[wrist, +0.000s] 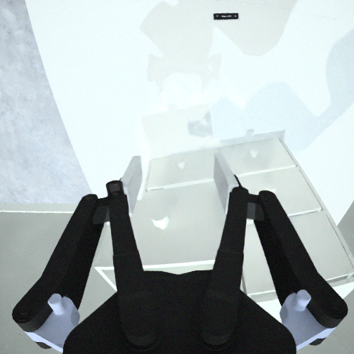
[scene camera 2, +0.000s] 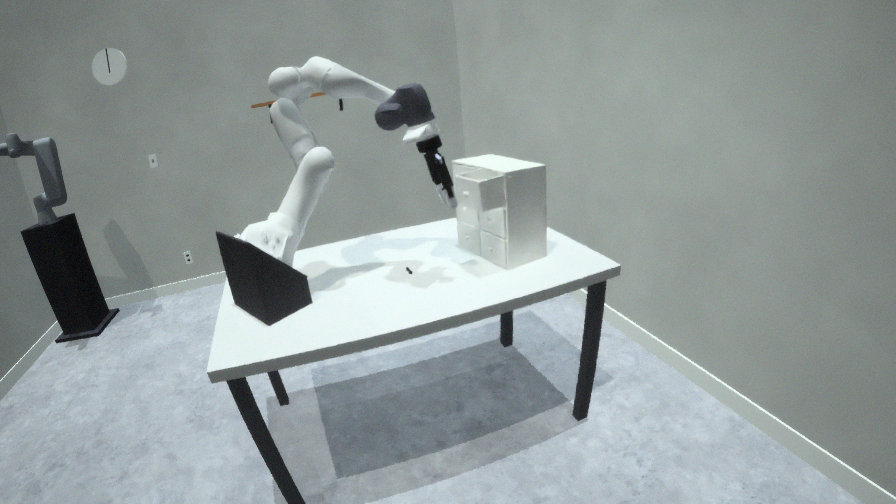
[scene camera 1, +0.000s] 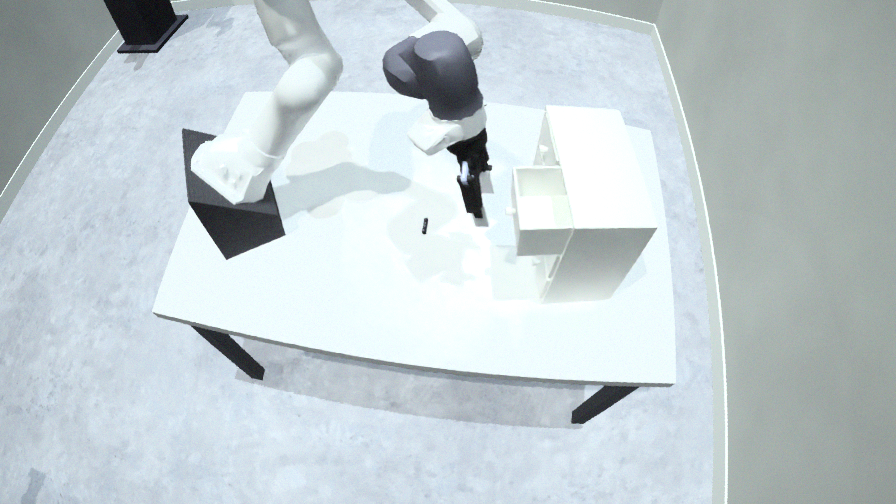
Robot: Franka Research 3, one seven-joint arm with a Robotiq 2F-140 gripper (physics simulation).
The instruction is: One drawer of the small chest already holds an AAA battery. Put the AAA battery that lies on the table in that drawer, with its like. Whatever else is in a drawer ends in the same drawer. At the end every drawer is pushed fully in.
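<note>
A small black AAA battery (scene camera 1: 424, 225) (scene camera 2: 408, 270) (wrist: 226, 16) lies on the white table (scene camera 1: 281, 288) (scene camera 2: 350, 319). The white small chest (scene camera 1: 604, 169) (scene camera 2: 527, 213) stands at the table's far end from the arm's base. Its top drawer (scene camera 1: 543, 241) (scene camera 2: 468, 206) (wrist: 195, 245), in the left column in the wrist view, is pulled out; I see no battery in the visible part of its inside. The other drawers look closed. My gripper (scene camera 1: 479, 215) (scene camera 2: 448, 200) (wrist: 177, 166) is partly open and empty, tilted in front of the chest, a gap short of the open drawer's front and knob.
The arm's black base block (scene camera 1: 234, 225) (scene camera 2: 263, 282) stands at the other end of the table. Round knobs stick out from the drawer fronts. A second robot on a black pedestal (scene camera 2: 68, 275) stands on the floor away from the table.
</note>
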